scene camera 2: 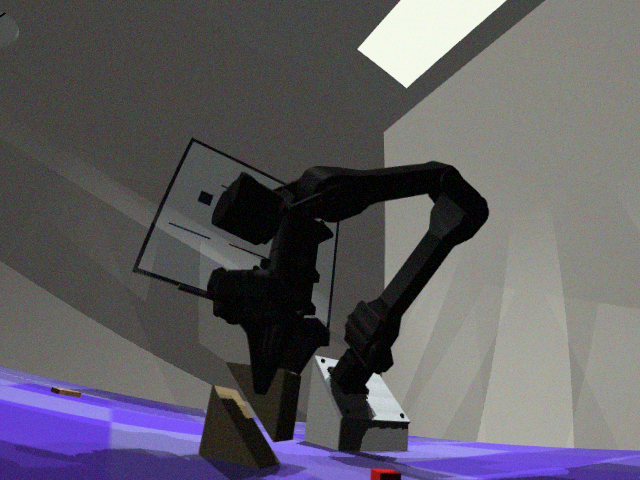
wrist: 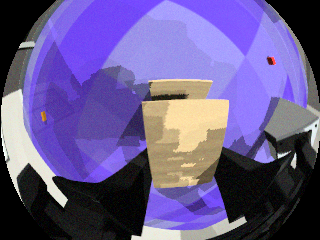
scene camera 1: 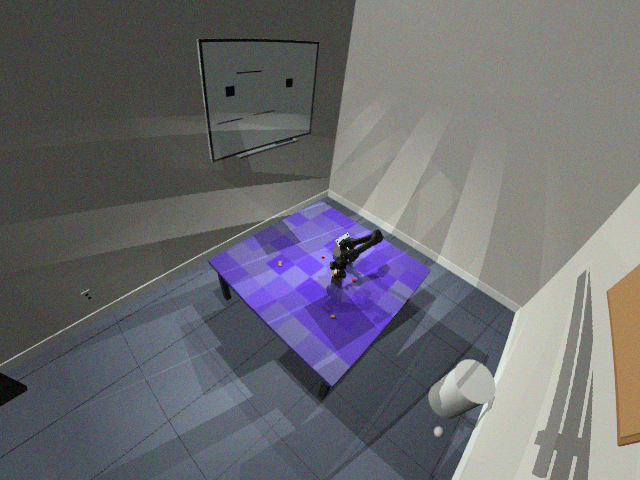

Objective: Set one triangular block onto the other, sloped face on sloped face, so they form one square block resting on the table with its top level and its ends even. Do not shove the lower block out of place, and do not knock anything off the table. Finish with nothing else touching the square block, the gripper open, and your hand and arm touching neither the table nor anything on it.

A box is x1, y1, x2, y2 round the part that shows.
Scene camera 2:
gripper: [205, 248, 330, 394]
triangular block: [226, 362, 300, 442], held by the gripper
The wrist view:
gripper: [17, 143, 316, 239]
triangular block: [141, 99, 228, 187]
triangular block: [148, 79, 211, 99]
